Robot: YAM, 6 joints.
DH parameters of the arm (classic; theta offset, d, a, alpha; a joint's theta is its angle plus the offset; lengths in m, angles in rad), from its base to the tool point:
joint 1: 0 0.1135 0.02 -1.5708
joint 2: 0 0 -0.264 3.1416
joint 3: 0.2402 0 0.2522 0
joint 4: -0.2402 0 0.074 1.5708
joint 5: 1.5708 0 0 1.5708
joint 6: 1.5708 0.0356 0 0
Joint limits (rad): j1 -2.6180..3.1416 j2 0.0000..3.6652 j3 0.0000..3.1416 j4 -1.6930..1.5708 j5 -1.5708..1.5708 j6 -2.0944..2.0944
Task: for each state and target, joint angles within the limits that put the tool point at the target. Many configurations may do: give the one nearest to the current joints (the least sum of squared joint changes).
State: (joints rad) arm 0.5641 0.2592 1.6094 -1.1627 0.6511 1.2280
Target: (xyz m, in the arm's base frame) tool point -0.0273 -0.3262 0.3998
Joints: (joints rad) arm 1.4143 0.0045 1.9470 -1.0423 0.7353 1.2280
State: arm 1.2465 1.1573 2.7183 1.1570 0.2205 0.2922
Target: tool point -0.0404 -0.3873 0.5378
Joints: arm 1.4456 0.9199 2.8431 1.1717 0.2349 0.2922
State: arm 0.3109 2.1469 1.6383 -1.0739 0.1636 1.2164
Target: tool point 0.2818 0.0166 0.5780
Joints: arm 0.0826 1.5944 2.3023 -0.7473 0.1898 1.2164
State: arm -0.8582 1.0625 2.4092 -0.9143 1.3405 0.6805
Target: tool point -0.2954 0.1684 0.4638
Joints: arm -0.6215 0.3806 2.4228 -1.1715 1.4001 0.6805
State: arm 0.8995 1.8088 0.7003 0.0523 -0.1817 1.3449
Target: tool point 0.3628 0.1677 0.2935
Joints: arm 0.4211 1.6761 1.2145 0.2106 -0.1342 1.3449
